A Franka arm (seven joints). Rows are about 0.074 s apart.
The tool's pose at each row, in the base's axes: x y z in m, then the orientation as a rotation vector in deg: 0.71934 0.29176 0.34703 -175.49 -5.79 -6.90; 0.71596 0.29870 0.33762 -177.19 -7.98 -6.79; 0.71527 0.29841 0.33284 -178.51 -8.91 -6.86; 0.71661 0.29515 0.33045 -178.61 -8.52 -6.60; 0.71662 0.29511 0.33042 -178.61 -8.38 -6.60; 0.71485 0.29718 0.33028 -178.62 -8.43 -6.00; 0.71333 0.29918 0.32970 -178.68 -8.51 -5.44; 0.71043 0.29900 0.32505 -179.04 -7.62 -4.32
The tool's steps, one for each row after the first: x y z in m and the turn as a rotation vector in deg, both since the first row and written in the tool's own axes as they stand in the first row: -0.00369 -0.00646 0.00963 -1.72 -0.22 -1.44; -0.00478 -0.00588 0.01431 -3.06 -0.28 -2.05; -0.00384 -0.00237 0.01654 -3.13 -0.44 -1.80; -0.00384 -0.00233 0.01656 -3.13 -0.44 -1.71; -0.00548 -0.00450 0.01673 -3.11 -0.82 -1.72; -0.00691 -0.00655 0.01734 -3.14 -1.18 -1.76; -0.01018 -0.00623 0.02173 -3.43 -1.89 -1.17
